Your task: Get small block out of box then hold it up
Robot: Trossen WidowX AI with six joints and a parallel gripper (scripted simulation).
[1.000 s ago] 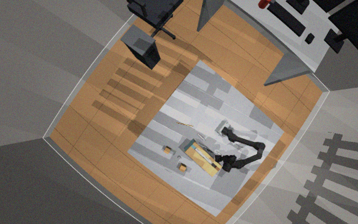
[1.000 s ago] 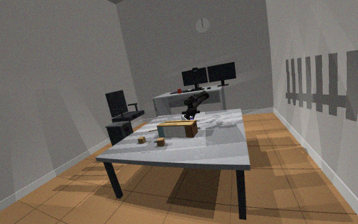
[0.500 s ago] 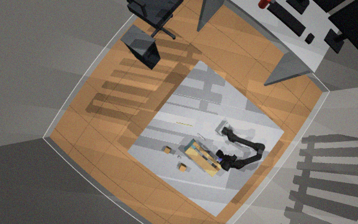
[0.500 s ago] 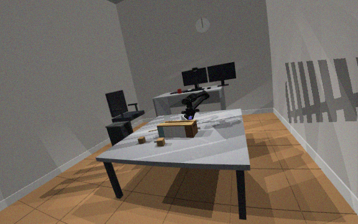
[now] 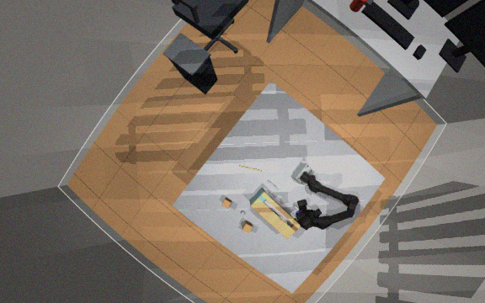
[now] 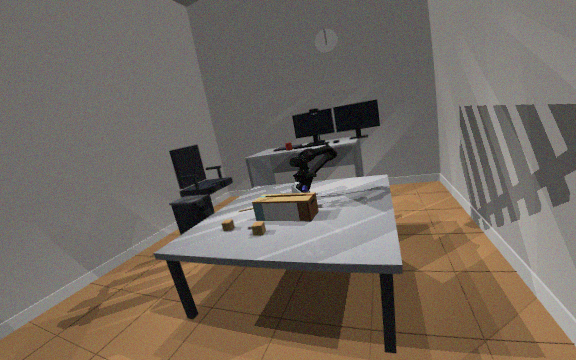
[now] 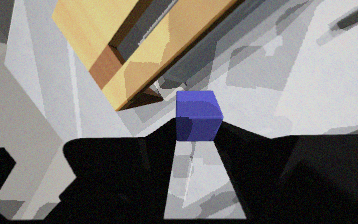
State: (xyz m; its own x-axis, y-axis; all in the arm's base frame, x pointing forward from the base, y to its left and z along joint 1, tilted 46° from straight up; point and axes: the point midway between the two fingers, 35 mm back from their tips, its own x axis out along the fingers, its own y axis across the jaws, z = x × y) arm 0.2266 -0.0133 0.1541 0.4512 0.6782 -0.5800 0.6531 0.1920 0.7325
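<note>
The blue block lies 1 cm to the right of my gripper tip and 1 cm above it. The rest, counted from my gripper tip: thin tan stick (9 cm behind, 47 cm to the right, 12 cm below); then box (7 cm ahead, 13 cm to the right, 6 cm below).
</note>
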